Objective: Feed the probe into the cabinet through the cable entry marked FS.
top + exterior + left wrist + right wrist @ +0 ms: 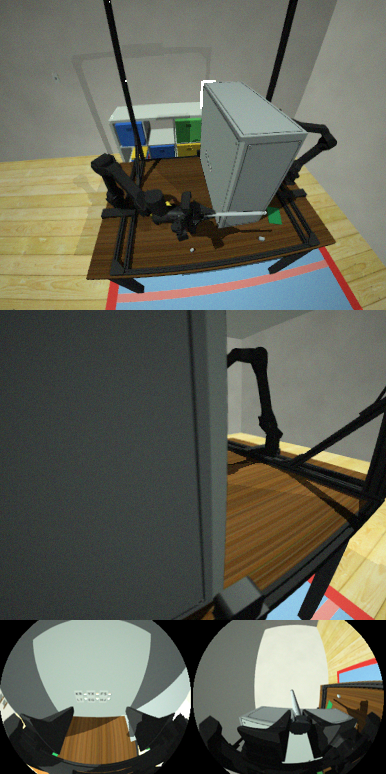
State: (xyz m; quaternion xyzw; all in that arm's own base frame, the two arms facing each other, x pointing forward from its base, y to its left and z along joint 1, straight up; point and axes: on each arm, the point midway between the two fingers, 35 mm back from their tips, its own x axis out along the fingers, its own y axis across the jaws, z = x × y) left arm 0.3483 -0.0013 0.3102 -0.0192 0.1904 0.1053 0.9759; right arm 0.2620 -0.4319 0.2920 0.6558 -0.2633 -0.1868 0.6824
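Now: right hand 9 cm to the right of the probe, 2 cm short of it and 1 cm below it.
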